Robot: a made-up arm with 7 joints. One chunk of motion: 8 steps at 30 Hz.
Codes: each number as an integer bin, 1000 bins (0 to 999) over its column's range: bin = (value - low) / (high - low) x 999, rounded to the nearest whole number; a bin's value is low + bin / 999 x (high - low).
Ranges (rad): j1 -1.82..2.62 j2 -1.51..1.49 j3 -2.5..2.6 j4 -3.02..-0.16 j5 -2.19..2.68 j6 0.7..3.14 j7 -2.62..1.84
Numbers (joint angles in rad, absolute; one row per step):
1: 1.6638 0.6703 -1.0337 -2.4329 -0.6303 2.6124 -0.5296
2: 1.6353 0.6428 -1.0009 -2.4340 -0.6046 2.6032 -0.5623
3: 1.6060 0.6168 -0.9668 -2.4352 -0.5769 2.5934 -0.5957
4: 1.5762 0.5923 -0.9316 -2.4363 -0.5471 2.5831 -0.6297
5: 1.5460 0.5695 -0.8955 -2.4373 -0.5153 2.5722 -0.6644
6: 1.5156 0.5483 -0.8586 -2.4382 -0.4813 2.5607 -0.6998
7: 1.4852 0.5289 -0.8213 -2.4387 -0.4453 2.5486 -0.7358
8: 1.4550 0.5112 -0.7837 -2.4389 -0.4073 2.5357 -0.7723
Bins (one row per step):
1: 784 726 287 205 320 783 468
2: 777 717 294 205 325 779 461
3: 771 708 300 204 331 775 453
4: 764 700 307 204 337 771 446
5: 757 692 314 204 344 767 438
6: 751 685 322 203 351 762 430
7: 744 679 329 203 358 757 422
8: 737 673 336 203 366 752 414

